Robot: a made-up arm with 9 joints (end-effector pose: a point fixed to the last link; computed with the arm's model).
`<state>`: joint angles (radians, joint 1 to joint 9).
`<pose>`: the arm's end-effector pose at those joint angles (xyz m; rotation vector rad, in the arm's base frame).
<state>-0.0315 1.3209 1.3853 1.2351 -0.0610 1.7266 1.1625 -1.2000 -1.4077</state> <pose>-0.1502 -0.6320 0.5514 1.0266 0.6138 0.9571</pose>
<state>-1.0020 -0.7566 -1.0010 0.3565 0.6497 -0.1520 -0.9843 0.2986 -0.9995</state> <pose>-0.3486 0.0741 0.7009 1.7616 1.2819 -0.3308</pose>
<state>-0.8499 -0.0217 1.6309 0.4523 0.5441 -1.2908 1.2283 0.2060 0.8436</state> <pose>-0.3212 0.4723 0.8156 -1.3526 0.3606 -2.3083</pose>
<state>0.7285 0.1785 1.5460 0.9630 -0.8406 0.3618 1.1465 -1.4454 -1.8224</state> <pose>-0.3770 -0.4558 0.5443 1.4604 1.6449 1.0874</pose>
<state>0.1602 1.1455 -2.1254 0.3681 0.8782 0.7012 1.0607 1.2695 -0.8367</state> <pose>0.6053 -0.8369 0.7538 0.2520 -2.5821 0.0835</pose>
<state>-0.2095 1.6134 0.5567 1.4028 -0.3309 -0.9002 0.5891 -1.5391 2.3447</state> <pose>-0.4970 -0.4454 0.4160 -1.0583 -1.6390 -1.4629</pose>
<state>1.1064 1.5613 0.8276 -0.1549 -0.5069 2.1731 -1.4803 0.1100 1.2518</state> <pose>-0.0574 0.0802 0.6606 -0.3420 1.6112 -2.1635</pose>
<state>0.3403 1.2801 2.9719 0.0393 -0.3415 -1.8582 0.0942 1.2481 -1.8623</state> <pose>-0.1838 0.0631 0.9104 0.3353 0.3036 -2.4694</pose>
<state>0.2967 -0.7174 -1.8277 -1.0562 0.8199 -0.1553 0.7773 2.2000 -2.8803</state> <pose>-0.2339 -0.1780 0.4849 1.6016 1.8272 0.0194</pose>
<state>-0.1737 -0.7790 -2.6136 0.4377 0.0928 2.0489 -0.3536 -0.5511 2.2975</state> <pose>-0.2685 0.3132 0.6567 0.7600 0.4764 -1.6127</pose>
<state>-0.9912 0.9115 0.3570 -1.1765 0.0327 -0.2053 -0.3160 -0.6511 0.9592</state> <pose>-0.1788 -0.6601 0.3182 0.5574 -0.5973 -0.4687</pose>
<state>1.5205 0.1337 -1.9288 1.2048 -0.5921 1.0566 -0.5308 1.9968 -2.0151</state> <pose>-0.2376 -0.1029 0.2256 0.6455 -0.0295 -1.7824</pose>
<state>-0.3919 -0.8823 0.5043 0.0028 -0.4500 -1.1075 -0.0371 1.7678 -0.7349</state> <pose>-0.4641 -0.1670 0.3432 0.8308 -0.4527 -0.8133</pose>
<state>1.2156 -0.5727 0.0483 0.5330 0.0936 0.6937 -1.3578 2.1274 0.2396</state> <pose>-0.3408 -0.0521 0.5046 2.7950 0.0205 0.5678</pose>
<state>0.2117 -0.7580 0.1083 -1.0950 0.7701 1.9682 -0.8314 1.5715 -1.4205</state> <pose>-0.0571 -0.3809 1.2040 -1.4400 1.0719 -1.1470</pose>
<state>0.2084 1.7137 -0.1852 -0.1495 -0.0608 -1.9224 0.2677 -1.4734 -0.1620</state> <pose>0.0197 -0.7754 0.2900 0.0847 0.1681 0.3812</pose>
